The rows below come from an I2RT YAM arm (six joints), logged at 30 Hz.
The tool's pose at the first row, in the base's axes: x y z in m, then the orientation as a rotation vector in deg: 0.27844 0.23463 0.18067 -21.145 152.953 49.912
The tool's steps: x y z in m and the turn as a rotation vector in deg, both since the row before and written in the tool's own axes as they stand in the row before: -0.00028 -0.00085 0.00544 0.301 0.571 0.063; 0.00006 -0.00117 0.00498 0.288 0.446 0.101; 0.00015 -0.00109 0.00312 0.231 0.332 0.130; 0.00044 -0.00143 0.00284 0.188 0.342 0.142; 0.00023 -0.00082 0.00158 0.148 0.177 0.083
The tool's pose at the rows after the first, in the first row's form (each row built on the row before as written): 0.28012 0.23730 0.17615 -21.296 153.602 49.541; 0.28145 0.23936 0.17166 -21.334 154.147 49.192; 0.28228 0.24033 0.16861 -21.286 154.581 48.923; 0.28288 0.24081 0.16549 -21.237 155.014 48.716; 0.28323 0.24105 0.16375 -21.188 155.259 48.541
